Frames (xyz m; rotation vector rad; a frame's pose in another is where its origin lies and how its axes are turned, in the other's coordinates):
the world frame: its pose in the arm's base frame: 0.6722 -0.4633 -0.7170 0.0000 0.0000 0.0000
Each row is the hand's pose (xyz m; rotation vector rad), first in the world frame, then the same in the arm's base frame.
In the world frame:
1: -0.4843 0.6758 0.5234 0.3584 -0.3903 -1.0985
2: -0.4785 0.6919 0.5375 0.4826 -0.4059 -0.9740
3: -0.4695 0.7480 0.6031 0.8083 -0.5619 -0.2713
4: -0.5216 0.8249 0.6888 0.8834 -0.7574 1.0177
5: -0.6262 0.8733 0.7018 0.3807 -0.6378 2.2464
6: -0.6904 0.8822 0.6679 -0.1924 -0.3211 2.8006
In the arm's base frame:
1: 0.1879 0.2125 -0.1936 0.3584 -0.3903 -1.0985
2: 0.1937 0.2286 -0.1795 0.4826 -0.4059 -0.9740
3: 0.2027 0.2847 -0.1139 0.8083 -0.5619 -0.2713
4: 0.1506 0.3616 -0.0282 0.8834 -0.7574 1.0177
5: 0.0460 0.4100 -0.0152 0.3807 -0.6378 2.2464
6: -0.0182 0.4189 -0.0491 -0.1924 -0.3211 2.8006

